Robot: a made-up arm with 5 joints.
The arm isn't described. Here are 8 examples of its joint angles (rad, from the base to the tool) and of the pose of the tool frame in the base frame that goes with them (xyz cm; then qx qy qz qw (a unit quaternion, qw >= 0)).
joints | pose
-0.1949 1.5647 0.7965 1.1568 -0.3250 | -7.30 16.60 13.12 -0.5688 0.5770 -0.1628 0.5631
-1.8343 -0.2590 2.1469 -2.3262 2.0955 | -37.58 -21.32 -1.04 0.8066 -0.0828 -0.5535 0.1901
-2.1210 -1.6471 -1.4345 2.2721 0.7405 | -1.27 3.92 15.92 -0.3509 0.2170 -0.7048 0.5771
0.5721 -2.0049 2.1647 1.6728 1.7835 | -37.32 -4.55 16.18 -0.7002 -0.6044 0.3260 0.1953
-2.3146 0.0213 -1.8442 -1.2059 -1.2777 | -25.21 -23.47 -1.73 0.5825 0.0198 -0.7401 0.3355
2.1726 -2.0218 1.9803 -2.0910 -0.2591 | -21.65 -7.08 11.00 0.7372 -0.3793 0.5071 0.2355
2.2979 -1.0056 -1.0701 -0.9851 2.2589 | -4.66 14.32 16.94 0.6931 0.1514 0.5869 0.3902
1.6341 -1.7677 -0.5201 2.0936 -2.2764 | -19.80 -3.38 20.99 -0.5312 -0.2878 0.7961 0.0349
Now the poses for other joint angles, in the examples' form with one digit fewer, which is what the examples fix.
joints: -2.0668 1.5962 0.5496 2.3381 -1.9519
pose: -8.0 -19.7 8.3 0.264 0.725 -0.519 0.366
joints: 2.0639 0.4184 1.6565 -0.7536 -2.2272
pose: -12.4 17.5 -0.5 0.189 0.661 -0.308 0.658
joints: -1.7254 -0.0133 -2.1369 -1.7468 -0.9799
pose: -17.5 -20.7 17.5 0.161 -0.134 -0.660 0.722
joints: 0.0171 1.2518 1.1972 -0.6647 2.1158
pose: -30.4 7.6 19.5 -0.797 -0.465 0.375 0.088
